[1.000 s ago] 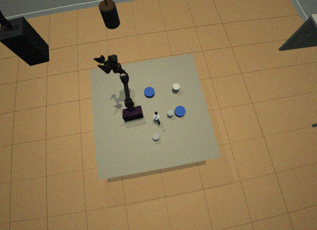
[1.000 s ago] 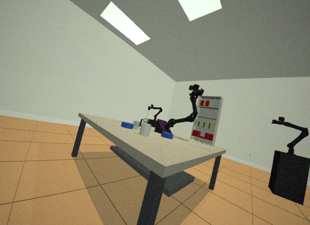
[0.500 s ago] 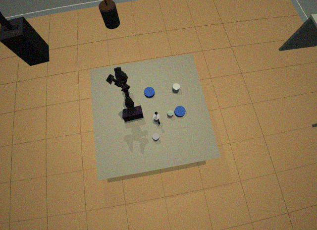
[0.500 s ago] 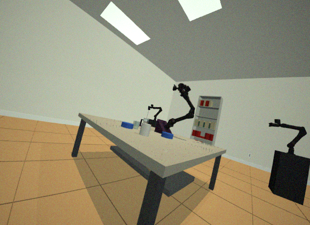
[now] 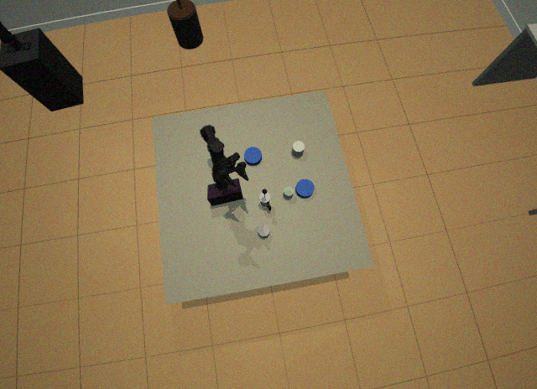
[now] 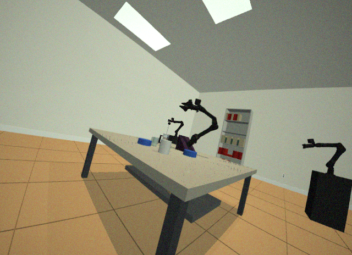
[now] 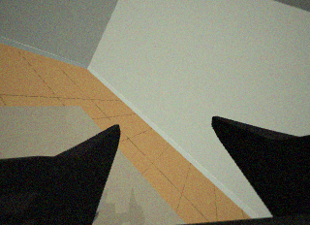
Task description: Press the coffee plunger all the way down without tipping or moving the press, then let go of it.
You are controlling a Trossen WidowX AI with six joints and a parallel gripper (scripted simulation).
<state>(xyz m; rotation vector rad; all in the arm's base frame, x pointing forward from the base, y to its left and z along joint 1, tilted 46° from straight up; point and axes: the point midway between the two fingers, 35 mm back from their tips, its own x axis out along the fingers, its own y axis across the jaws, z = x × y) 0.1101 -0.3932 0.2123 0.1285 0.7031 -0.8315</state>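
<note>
The coffee plunger lies 320 mm below my gripper tip, 110 mm ahead of it and 10 mm to the left of it. Round my gripper tip: coffee press (380 mm below, 120 mm ahead, 10 mm to the right); then white cup (460 mm below, 420 mm ahead, 300 mm to the left).
</note>
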